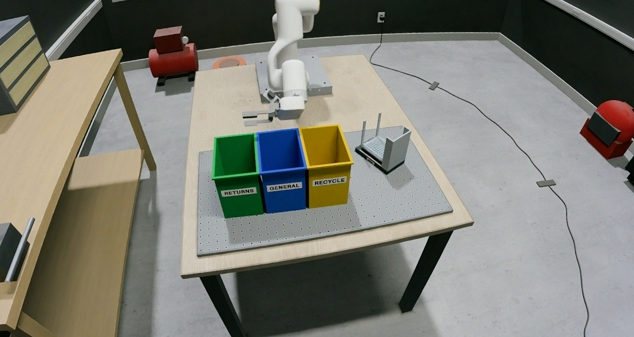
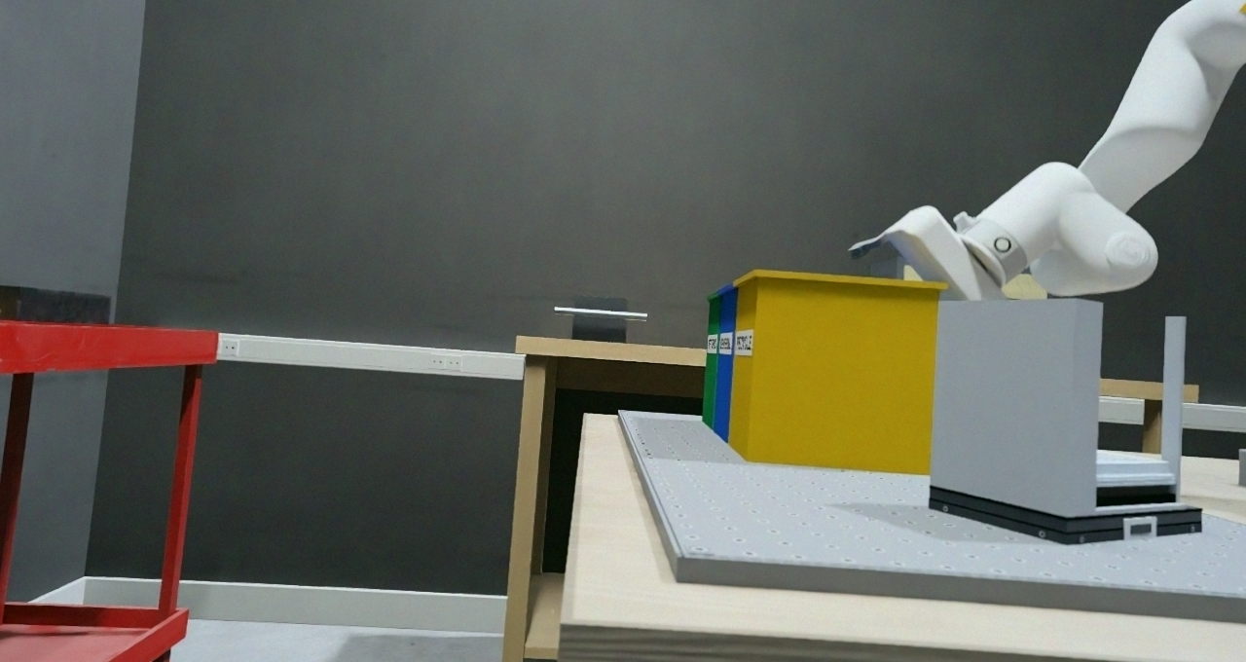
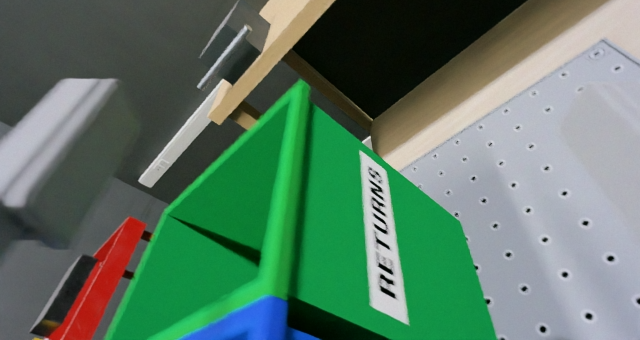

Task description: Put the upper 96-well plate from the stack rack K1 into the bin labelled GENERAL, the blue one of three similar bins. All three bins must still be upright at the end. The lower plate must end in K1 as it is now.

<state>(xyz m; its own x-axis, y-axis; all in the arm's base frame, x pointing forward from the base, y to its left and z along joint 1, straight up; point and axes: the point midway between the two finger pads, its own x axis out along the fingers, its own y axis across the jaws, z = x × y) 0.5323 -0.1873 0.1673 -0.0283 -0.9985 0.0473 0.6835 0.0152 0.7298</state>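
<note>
Right now the clear 96-well plate is 60 mm ahead of my hand, 440 mm to the left of it and 160 mm below it. Also, from my hand: yellow recycle bin (150 mm ahead, 210 mm to the left, 110 mm below); then green returns bin (140 mm ahead, 60 mm to the right, 110 mm below); then blue general bin (140 mm ahead, 80 mm to the left, 110 mm below).
</note>
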